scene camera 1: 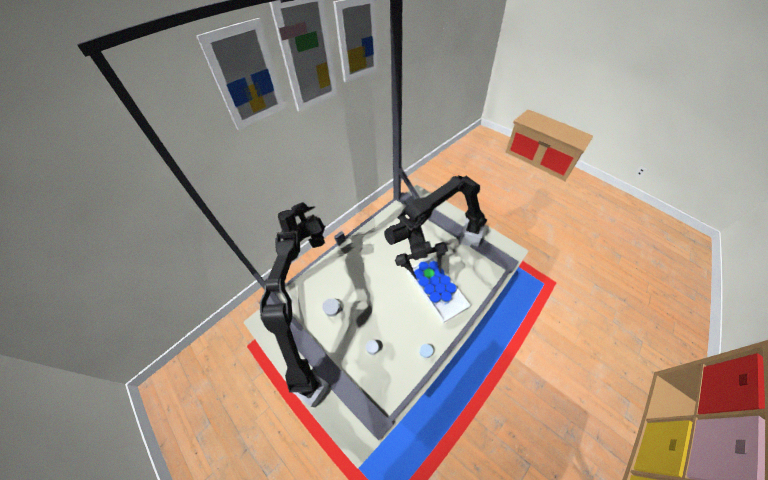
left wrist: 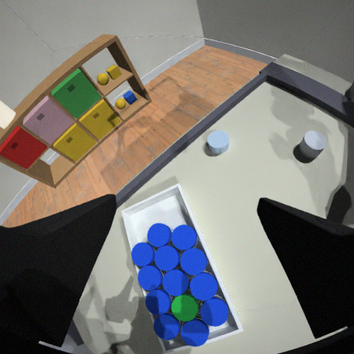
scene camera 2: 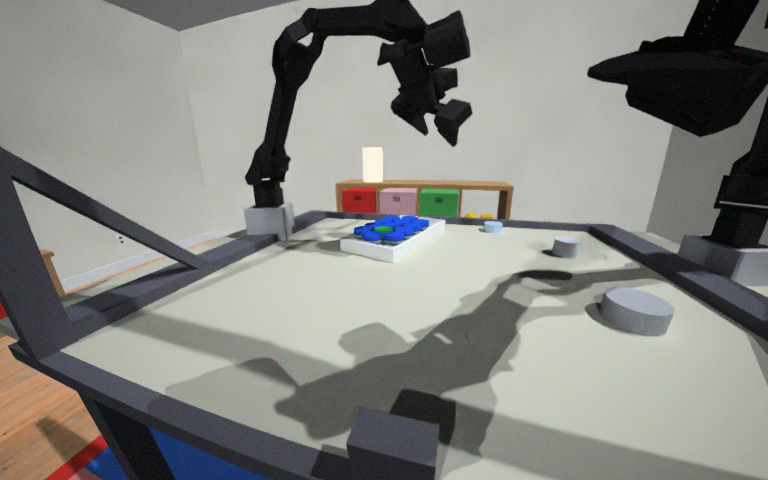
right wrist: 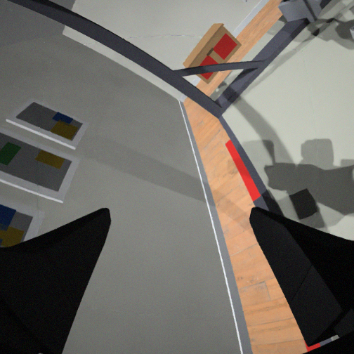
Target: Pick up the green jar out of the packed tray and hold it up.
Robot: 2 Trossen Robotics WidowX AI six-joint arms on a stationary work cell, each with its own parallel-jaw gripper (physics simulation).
In view: the left gripper (scene camera 2: 439,139), the right gripper (scene camera 1: 319,216), a wide grey cylinder (scene camera 2: 639,312) and a white tray (left wrist: 171,211).
The left gripper also shows in scene camera 1 (scene camera 1: 428,275) and in the left wrist view (left wrist: 188,203). The right gripper is seen too in the right wrist view (right wrist: 181,215). The left wrist view misses the wide grey cylinder: it is out of frame. The right wrist view does not show the wide grey cylinder: it is out of frame.
